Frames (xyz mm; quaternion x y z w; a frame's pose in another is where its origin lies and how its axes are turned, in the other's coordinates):
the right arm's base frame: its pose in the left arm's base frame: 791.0 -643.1 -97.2 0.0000 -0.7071 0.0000 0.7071
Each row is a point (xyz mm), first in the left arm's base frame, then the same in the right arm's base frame.
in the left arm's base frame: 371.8 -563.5 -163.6
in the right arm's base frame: -66.4 79.6 419.2
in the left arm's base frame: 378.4 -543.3 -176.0
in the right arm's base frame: -78.8 99.8 412.6
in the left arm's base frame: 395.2 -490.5 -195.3
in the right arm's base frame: -98.1 152.6 395.8
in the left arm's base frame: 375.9 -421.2 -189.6
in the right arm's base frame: -92.4 221.9 415.1
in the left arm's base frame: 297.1 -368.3 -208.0
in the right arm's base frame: -110.8 274.8 493.9
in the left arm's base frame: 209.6 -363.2 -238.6
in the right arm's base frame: -141.4 279.9 581.4
